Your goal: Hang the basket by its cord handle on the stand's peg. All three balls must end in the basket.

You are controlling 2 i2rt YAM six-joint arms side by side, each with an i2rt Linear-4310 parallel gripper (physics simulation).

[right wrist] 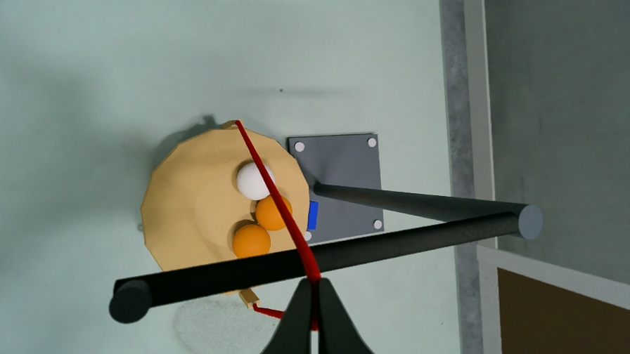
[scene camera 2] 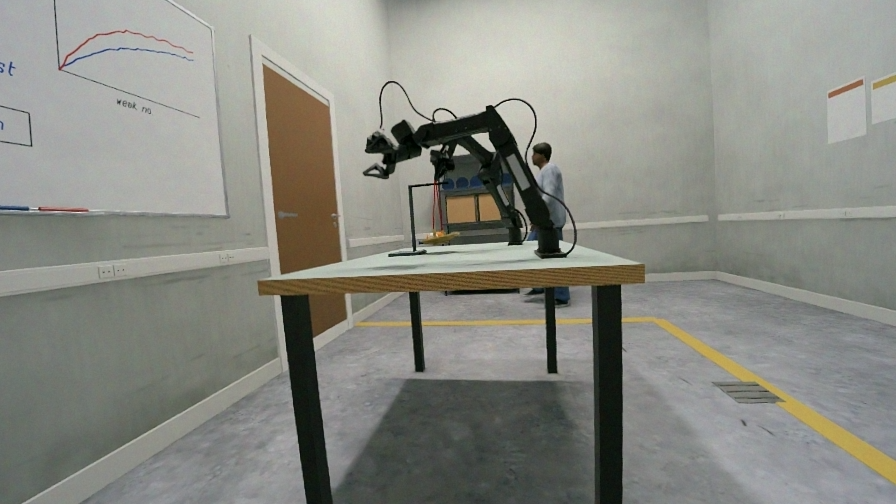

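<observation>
The shallow tan basket hangs tilted, a little above the table. A white ball and two orange balls lie in it, towards the stand. My right gripper is shut on the red cord handle, above the basket. The black peg of the stand crosses over the basket's edge. In the right wrist view the cord's upper strand passes over the peg; the other strand shows beyond it. My left gripper is open, high beyond the stand.
A small blue block shows between the basket's rim and the stand's dark base. The table ends at the right of the right wrist view. The peg's free end shows at lower left there. A person stands behind the arms.
</observation>
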